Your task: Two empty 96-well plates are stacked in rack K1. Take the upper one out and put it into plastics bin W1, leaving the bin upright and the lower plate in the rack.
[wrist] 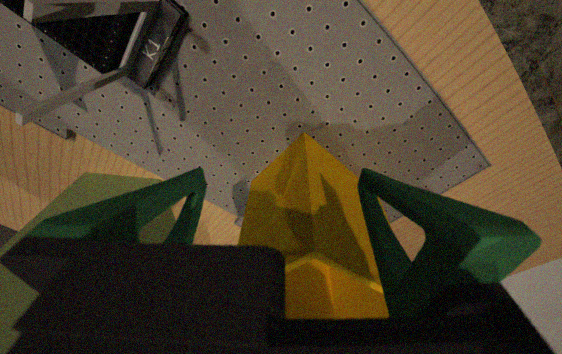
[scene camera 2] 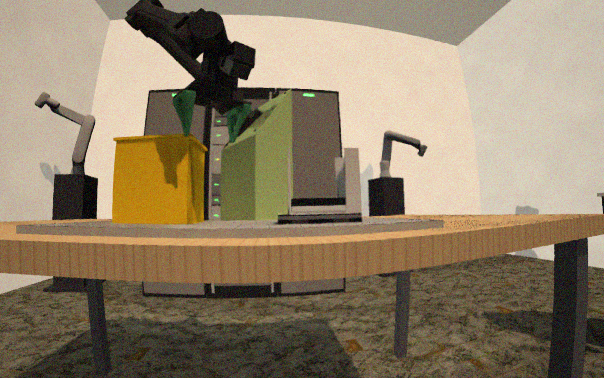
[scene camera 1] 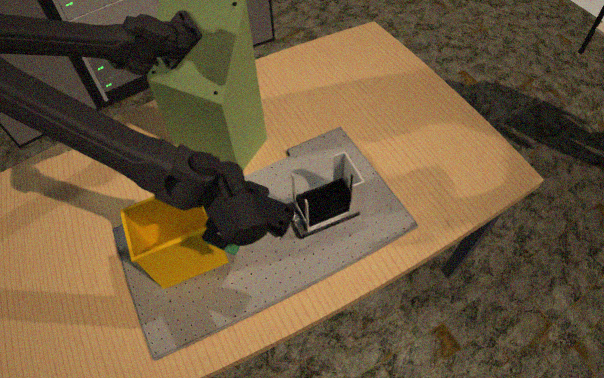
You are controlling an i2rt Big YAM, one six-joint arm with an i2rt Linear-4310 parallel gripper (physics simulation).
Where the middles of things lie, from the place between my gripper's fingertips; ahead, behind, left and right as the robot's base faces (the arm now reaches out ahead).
Right now the yellow bin W1 (scene camera 2: 158, 179) is 110 mm to the right of my hand, 110 mm behind it and 70 mm below it. The rest, counted from my hand: black 96-well plate (scene camera 1: 332, 199) (220 mm to the left, 120 mm below).
